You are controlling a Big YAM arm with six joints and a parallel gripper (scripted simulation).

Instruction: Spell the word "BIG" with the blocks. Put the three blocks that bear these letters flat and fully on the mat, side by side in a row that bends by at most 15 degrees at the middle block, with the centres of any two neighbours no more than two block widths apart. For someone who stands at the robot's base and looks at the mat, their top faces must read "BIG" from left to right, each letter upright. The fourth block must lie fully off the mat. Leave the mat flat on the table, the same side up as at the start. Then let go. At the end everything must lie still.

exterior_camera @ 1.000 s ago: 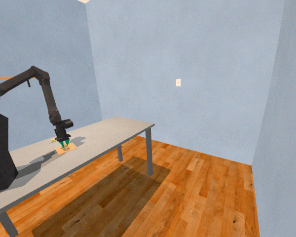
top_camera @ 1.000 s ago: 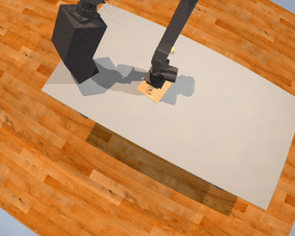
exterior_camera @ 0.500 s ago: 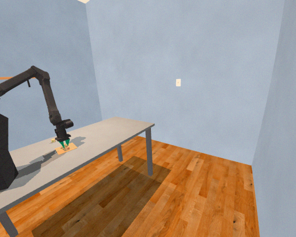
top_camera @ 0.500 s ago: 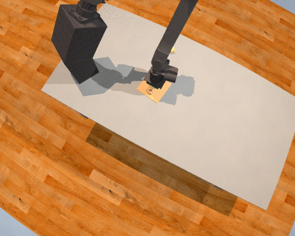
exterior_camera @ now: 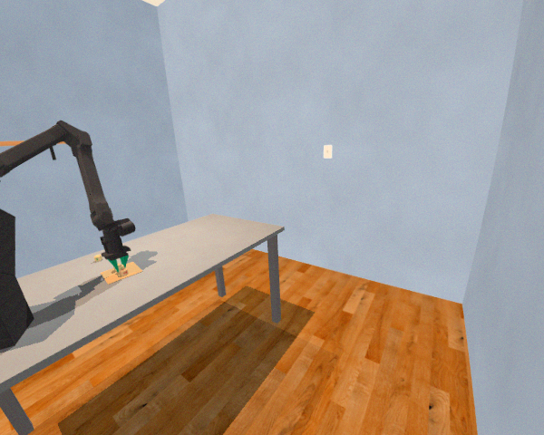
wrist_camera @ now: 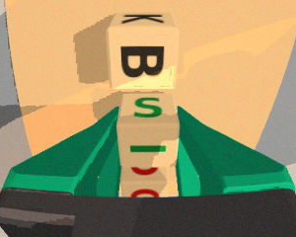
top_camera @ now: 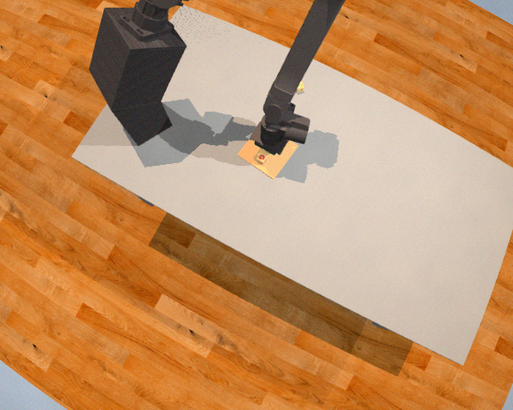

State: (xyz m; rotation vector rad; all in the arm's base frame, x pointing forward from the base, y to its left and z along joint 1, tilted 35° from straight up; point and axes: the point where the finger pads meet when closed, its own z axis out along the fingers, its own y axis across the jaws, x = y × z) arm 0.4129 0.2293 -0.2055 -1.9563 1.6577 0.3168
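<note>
The mat is 20 mm below my hand. Also, from my hand: block 240 mm to the left, 80 mm behind, 10 mm below.
</note>
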